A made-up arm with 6 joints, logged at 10 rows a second.
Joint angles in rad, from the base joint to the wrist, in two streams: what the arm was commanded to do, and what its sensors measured. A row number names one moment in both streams.
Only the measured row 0 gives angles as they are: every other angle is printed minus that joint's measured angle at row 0.
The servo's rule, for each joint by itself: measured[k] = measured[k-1] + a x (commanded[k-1-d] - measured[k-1]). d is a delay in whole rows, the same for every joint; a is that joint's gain. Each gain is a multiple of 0.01, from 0.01 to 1. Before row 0 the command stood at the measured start. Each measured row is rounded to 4 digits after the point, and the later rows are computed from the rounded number. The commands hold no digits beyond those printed.
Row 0, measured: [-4.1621, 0.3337, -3.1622, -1.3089, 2.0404, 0.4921]
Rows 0 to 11, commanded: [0.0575, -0.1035, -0.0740, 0.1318, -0.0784, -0.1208]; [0.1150, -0.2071, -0.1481, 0.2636, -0.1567, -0.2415]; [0.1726, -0.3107, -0.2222, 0.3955, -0.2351, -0.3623]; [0.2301, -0.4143, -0.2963, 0.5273, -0.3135, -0.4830]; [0.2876, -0.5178, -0.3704, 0.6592, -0.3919, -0.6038]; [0.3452, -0.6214, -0.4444, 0.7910, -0.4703, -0.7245]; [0.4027, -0.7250, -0.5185, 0.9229, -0.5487, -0.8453]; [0.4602, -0.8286, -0.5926, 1.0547, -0.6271, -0.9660]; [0.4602, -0.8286, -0.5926, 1.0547, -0.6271, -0.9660]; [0.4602, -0.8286, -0.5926, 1.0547, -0.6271, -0.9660]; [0.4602, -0.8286, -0.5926, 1.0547, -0.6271, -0.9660]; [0.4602, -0.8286, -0.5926, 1.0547, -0.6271, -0.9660]
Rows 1 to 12, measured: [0.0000, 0.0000, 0.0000, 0.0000, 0.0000, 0.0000]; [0.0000, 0.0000, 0.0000, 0.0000, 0.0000, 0.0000]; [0.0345, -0.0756, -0.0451, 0.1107, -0.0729, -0.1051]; [0.0828, -0.1716, -0.1079, 0.2391, -0.1508, -0.2238]; [0.1367, -0.2731, -0.1776, 0.3705, -0.2292, -0.3443]; [0.1927, -0.3762, -0.2500, 0.5022, -0.3076, -0.4650]; [0.2496, -0.4796, -0.3234, 0.6341, -0.3860, -0.5858]; [0.3070, -0.5831, -0.3972, 0.7659, -0.4644, -0.7065]; [0.3644, -0.6867, -0.4712, 0.8978, -0.5428, -0.8273]; [0.4219, -0.7903, -0.5453, 1.0296, -0.6212, -0.9480]; [0.4449, -0.8183, -0.5742, 1.0507, -0.6267, -0.9637]; [0.4541, -0.8258, -0.5854, 1.0541, -0.6271, -0.9657]
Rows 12 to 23, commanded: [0.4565, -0.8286, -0.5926, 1.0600, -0.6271, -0.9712]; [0.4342, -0.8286, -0.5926, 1.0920, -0.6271, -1.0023]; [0.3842, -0.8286, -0.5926, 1.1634, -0.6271, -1.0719]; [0.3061, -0.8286, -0.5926, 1.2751, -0.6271, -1.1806]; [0.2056, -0.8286, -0.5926, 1.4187, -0.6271, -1.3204]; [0.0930, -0.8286, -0.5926, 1.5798, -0.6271, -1.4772]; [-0.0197, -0.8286, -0.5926, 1.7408, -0.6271, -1.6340]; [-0.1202, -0.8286, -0.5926, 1.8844, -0.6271, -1.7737]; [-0.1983, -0.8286, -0.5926, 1.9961, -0.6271, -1.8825]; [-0.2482, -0.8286, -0.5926, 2.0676, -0.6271, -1.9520]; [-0.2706, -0.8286, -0.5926, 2.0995, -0.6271, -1.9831]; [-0.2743, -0.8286, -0.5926, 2.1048, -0.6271, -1.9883]
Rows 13 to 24, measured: [0.4578, -0.8278, -0.5898, 1.0546, -0.6271, -0.9660]; [0.4592, -0.8284, -0.5915, 1.0547, -0.6271, -0.9660]; [0.4576, -0.8285, -0.5922, 1.0592, -0.6271, -0.9705]; [0.4436, -0.8286, -0.5924, 1.0868, -0.6271, -0.9982]; [0.4080, -0.8286, -0.5925, 1.1511, -0.6271, -1.0623]; [0.3469, -0.8286, -0.5926, 1.2553, -0.6271, -1.1652]; [0.2621, -0.8286, -0.5926, 1.3926, -0.6271, -1.3002]; [0.1606, -0.8286, -0.5926, 1.5498, -0.6271, -1.4542]; [0.0524, -0.8286, -0.5926, 1.7102, -0.6271, -1.6106]; [-0.0512, -0.8286, -0.5926, 1.8565, -0.6271, -1.7525]; [-0.1395, -0.8286, -0.5926, 1.9738, -0.6271, -1.8656]; [-0.2047, -0.8286, -0.5926, 2.0526, -0.6271, -1.9408]
